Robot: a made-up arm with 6 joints.
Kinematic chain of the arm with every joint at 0, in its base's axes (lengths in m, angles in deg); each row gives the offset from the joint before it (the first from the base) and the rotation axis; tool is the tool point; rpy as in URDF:
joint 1: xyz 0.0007 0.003 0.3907 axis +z
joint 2: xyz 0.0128 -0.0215 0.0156 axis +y
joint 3: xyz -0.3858 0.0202 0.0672 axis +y
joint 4: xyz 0.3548 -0.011 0.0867 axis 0.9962 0 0.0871
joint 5: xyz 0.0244 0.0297 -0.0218 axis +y
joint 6: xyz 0.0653 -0.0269 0.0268 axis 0.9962 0 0.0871
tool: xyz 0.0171 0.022 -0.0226 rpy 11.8 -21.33 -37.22
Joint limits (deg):
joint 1: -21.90..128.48
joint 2: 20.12..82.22
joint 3: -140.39..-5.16
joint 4: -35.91..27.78
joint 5: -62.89..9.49
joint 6: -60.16..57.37
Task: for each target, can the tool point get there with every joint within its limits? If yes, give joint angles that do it. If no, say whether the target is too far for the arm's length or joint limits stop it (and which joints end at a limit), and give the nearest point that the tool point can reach.
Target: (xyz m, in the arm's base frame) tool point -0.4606 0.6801 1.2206
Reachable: no: too far | nearest point -0.2499 0.3708 1.0208 | short by 0.424 m
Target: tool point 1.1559 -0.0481 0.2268
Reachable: no: too far | nearest point 0.4502 -0.0169 0.5839 | short by 0.792 m
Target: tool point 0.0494 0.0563 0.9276
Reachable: yes | joints 43.57 27.37 -53.52 8.50 -17.90 -17.48
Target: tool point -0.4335 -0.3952 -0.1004
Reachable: no: joint limits stop it (at a limit: joint 1, joint 2, joint 3, joint 4, joint 5) | nearest point -0.1408 0.1392 0.3645 | short by 0.766 m
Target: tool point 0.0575 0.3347 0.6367
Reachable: yes | joints 83.20 65.38 -28.96 6.90 -56.69 -47.65
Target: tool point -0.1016 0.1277 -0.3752
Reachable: no: joint limits stop it (at a limit: joint 1, joint 2, joint 3, joint 4, joint 5) | nearest point -0.1082 0.1482 0.3581 | short by 0.734 m
